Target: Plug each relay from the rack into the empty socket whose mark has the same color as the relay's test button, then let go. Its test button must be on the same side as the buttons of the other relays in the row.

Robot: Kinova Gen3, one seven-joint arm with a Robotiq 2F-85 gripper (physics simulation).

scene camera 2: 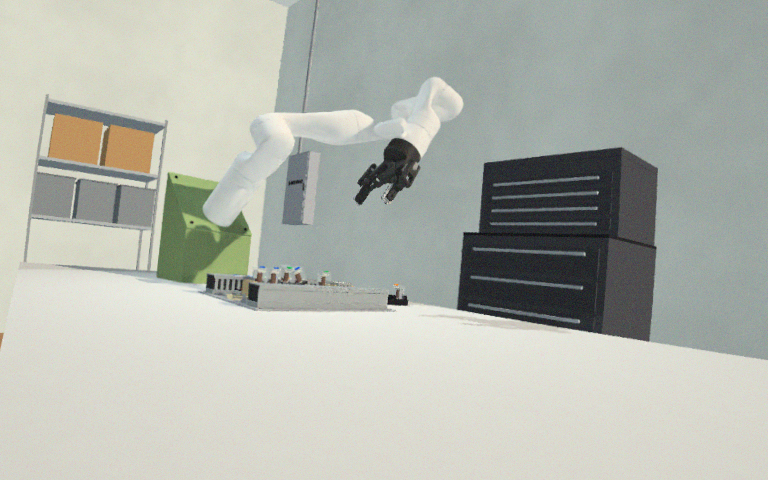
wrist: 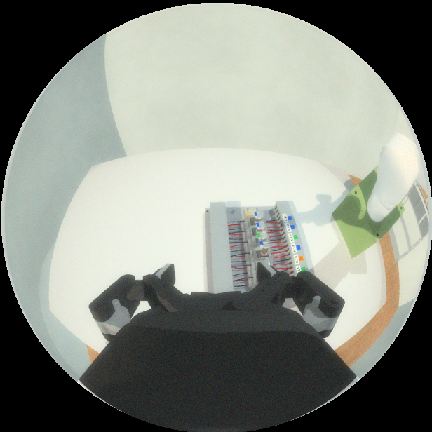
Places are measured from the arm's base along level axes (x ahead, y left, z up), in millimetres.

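Pixels of known places: gripper, fingertip midpoint: [scene camera 2: 370, 202]; arm's base, origin of the base link: [scene camera 2: 217, 214].
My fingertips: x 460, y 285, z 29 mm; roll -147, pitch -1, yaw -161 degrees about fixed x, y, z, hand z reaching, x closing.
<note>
Ahead of a thing's pixels: the offset from my fingertips to its middle. "spot": to the spot under its first point.
My gripper [scene camera 2: 372, 199] [wrist: 215, 272] is open and empty, high above the table. The relay with an orange button @(163 mm back, 147 mm left, 191 mm down) [scene camera 2: 398, 292] stands in the black rack @(157 mm back, 116 mm left, 206 mm down) [scene camera 2: 397, 300], right of the panel; the rack does not show in the wrist view. In the panel's row, several relays with blue or green buttons stand in sockets, among them a green-button relay @(104 mm back, 55 mm right, 170 mm down) [scene camera 2: 323, 278] apart from the others. The fourth relay @(80 mm back, 115 mm right, 165 mm down) [scene camera 2: 297, 275] [wrist: 264, 248] looks slightly tilted. The orange mark [wrist: 301, 258] lies between a blue mark [wrist: 298, 247] and a green mark [wrist: 303, 269]. A finger partly hides the row's near end.
The panel's grey wire duct @(spot: 36 mm ahead, 88 mm right, 196 mm down) [scene camera 2: 322, 298] [wrist: 217, 245] borders the row. A green angled box [scene camera 2: 198, 249] [wrist: 357, 225] stands by the arm's base. Black drawer cabinets [scene camera 2: 532, 277] stand at the right, and a shelf unit [scene camera 2: 42, 164] with boxes stands at the left.
</note>
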